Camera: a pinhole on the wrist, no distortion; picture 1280 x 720 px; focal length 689.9 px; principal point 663.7 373.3 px. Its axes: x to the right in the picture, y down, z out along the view. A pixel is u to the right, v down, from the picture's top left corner.
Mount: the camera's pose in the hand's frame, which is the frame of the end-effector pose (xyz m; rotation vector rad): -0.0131 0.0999 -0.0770 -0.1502 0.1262 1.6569
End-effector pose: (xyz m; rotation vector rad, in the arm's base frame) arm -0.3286 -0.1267 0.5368 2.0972 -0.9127 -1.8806
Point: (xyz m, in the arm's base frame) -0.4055 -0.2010 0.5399
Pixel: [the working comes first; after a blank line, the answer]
In the camera's frame: -0.0414 -0.0497 0.1243

434.0 97.6
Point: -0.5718 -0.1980 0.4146
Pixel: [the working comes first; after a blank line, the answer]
In the camera's frame: -0.0955 -0.1506 0.2982

442.8 24.8
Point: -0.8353 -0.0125 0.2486
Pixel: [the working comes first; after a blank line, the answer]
In the camera's frame: -0.3017 -0.1737 0.5954

314.1 172.1
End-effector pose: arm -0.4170 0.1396 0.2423 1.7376 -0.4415 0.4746
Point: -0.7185 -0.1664 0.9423
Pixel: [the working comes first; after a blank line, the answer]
In the camera's frame: 0.6352 -0.2104 0.3288

outside the picture
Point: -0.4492 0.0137 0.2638
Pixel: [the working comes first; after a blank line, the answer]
In the camera's frame: -0.0720 -0.0003 0.1836

393.1 372.3
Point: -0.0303 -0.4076 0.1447
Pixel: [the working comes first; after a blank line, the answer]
In the camera's frame: -0.4088 -0.2875 0.5974

191.6 41.3
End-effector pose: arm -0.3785 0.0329 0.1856 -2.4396 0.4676 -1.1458
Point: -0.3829 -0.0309 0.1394
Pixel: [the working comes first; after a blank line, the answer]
In the camera's frame: -0.0372 -0.0083 0.0815

349.0 303.4
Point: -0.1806 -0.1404 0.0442
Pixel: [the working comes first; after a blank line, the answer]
In the camera's frame: 0.0331 -0.1309 0.2864

743.4 58.0
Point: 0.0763 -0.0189 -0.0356
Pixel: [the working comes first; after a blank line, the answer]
In the camera's frame: -0.1152 -0.1722 0.5383

516.0 152.5
